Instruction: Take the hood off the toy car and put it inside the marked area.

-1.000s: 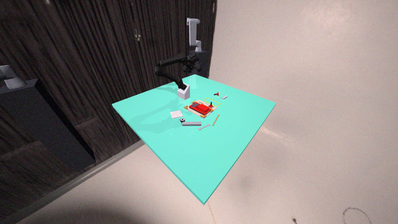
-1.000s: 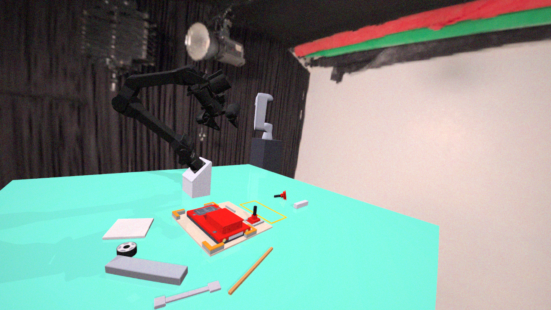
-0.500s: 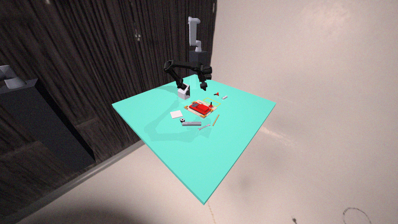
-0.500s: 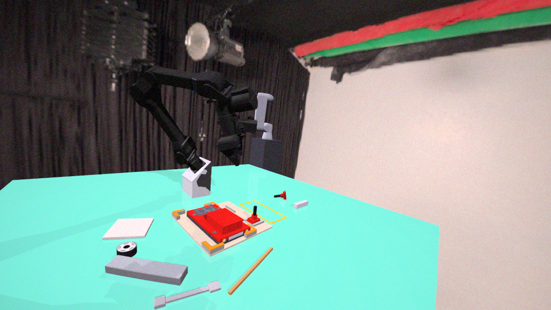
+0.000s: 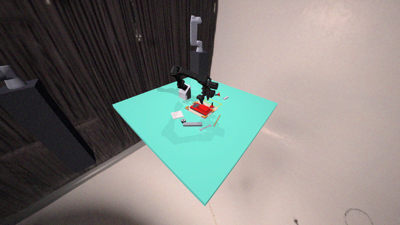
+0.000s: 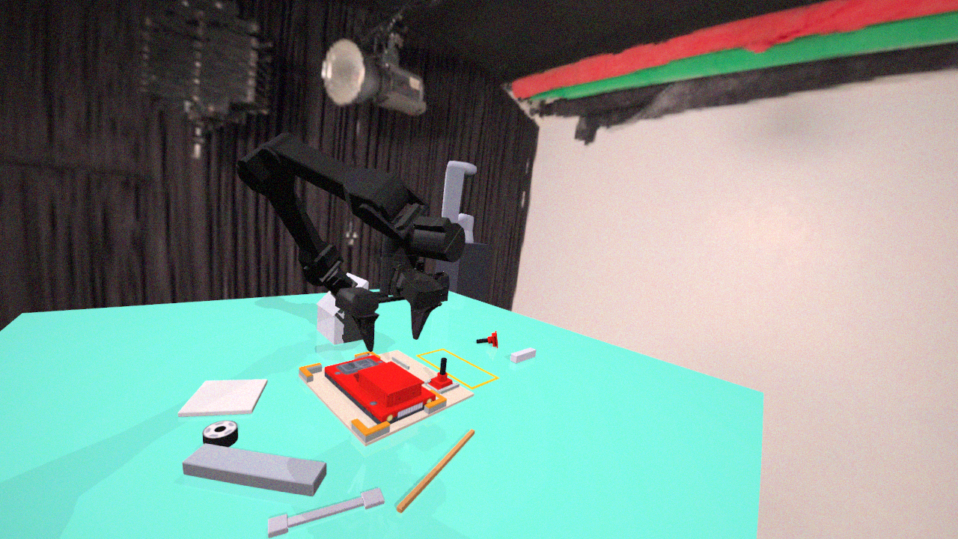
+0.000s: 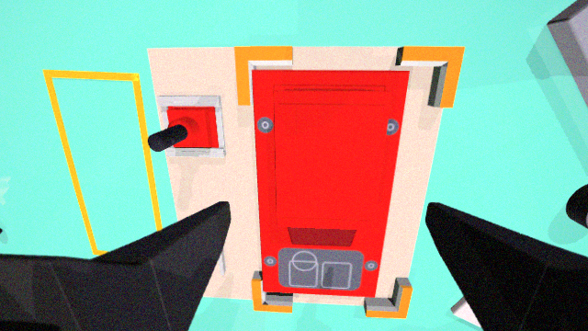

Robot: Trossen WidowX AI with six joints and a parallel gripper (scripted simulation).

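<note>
Now: the hood 6 cm below my gripper tip. The rest, counted from my gripper tip: orange stick: 18 cm ahead, 1 cm to the right, 10 cm below; grey bar: 8 cm ahead, 21 cm to the right, 10 cm below; grey engine block: 8 cm below.
</note>
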